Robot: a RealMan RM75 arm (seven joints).
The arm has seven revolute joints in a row. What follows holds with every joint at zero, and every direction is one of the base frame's. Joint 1 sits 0.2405 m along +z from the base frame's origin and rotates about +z. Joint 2 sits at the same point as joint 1 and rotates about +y. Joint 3 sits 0.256 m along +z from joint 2 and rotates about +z. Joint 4 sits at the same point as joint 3 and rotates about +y. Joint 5 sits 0.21 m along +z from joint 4 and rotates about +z. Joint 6 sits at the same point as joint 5 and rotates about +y. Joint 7 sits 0.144 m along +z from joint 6 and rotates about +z. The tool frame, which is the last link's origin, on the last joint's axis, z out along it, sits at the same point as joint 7; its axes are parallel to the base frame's.
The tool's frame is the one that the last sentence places.
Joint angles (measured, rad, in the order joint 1, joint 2, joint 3, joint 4, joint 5, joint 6, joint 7), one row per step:
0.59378 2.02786 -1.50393 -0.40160 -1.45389 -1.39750 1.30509
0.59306 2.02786 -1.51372 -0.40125 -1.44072 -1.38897 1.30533
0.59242 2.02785 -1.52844 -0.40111 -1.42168 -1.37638 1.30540
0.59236 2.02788 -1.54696 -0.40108 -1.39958 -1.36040 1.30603
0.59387 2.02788 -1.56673 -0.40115 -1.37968 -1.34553 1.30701
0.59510 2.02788 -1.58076 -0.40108 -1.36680 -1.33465 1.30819
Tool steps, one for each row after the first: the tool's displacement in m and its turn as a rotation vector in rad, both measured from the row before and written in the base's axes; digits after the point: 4 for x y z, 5 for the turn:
-0.0001 0.0005 -0.0007 0.00496 0.00033 -0.00483
-0.0002 0.0008 -0.0011 0.00713 0.00006 -0.00597
-0.0003 0.0011 -0.0014 0.00790 -0.00145 -0.00665
-0.0006 0.0009 -0.0016 0.00496 -0.00317 -0.00368
-0.0003 0.0006 -0.0012 0.00290 -0.00346 -0.00270

